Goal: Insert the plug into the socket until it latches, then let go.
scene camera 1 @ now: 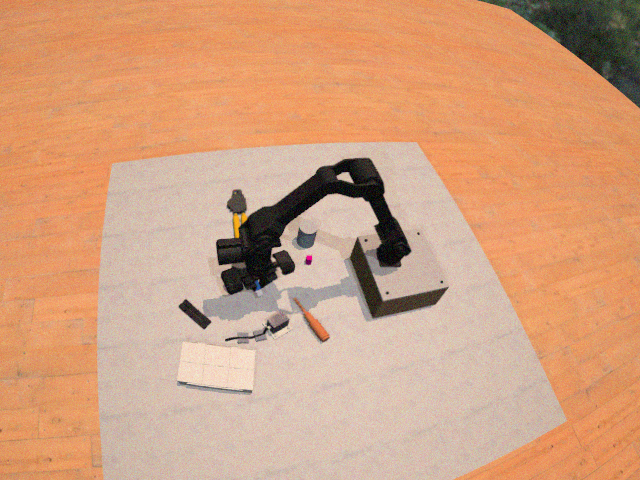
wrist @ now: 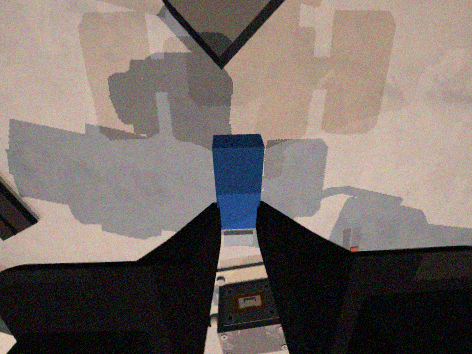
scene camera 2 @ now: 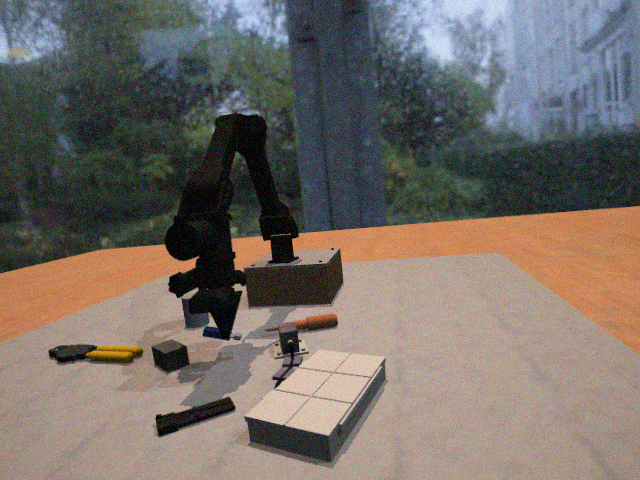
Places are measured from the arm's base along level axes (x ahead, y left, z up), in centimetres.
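Pixels of known places: gripper, fingertip midpoint: (scene camera 1: 257, 288) (wrist: 237, 209) (scene camera 2: 227, 336); arm's base at its link origin: (scene camera 1: 388, 257) (scene camera 2: 283, 260).
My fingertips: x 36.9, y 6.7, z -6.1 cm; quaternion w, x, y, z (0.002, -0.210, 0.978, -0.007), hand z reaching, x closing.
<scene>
For each thing: its top centre in the pictures, then the offset to it from my fingertips.
- plug at its top centre: (wrist: 239, 217) (scene camera 2: 221, 326) (scene camera 1: 256, 282) dz +1.9, dx +0.3, dy -0.6 cm
- socket at its top centre: (wrist: 249, 343) (scene camera 2: 287, 327) (scene camera 1: 277, 319) dz +0.1, dx -5.1, dy +9.6 cm
- orange screwdriver at its top centre: (scene camera 2: 300, 318) (scene camera 1: 310, 316) dz -1.6, dx -14.3, dy +7.6 cm
- white tiled box at its top centre: (scene camera 2: 322, 382) (scene camera 1: 216, 365) dz -0.8, dx +10.8, dy +22.5 cm
- black bar at its top centre: (scene camera 2: 194, 407) (scene camera 1: 194, 312) dz -2.8, dx +17.3, dy +6.6 cm
- dark cube at its top centre: (scene camera 2: 168, 346) (scene camera 1: 241, 260) dz -0.8, dx +4.3, dy -9.9 cm
- grey cylinder at its top centre: (scene camera 2: 193, 295) (scene camera 1: 308, 226) dz +2.7, dx -15.3, dy -20.1 cm
- magenta cube at its top centre: (scene camera 1: 309, 257) dz -1.8, dx -15.6, dy -12.0 cm
The plug (scene camera 1: 258, 289) (scene camera 2: 210, 332) (wrist: 239, 175) has a blue body and a short silver tip. My gripper (scene camera 1: 258, 283) (scene camera 2: 226, 334) (wrist: 237, 209) is shut on its blue body and holds it above the mat. The socket (scene camera 1: 278, 321) (scene camera 2: 287, 336) (wrist: 228, 312) is a dark grey box on a pale base plate, with a black cable at its far side. In the wrist view its orange-rimmed opening shows below the silver tip, which points towards it. The plug and socket are apart. The fingers hide part of the socket's surroundings in the wrist view.
An orange screwdriver (scene camera 1: 316, 326) (scene camera 2: 319, 322) lies beside the socket. A white tiled box (scene camera 1: 217, 364) (scene camera 2: 315, 395), a black bar (scene camera 1: 194, 313) (scene camera 2: 195, 414), a dark cube (scene camera 2: 170, 356) (wrist: 221, 25), pliers (scene camera 1: 236, 202) (scene camera 2: 111, 353), a grey cylinder (scene camera 1: 307, 235) and a magenta cube (scene camera 1: 309, 259) are around.
</scene>
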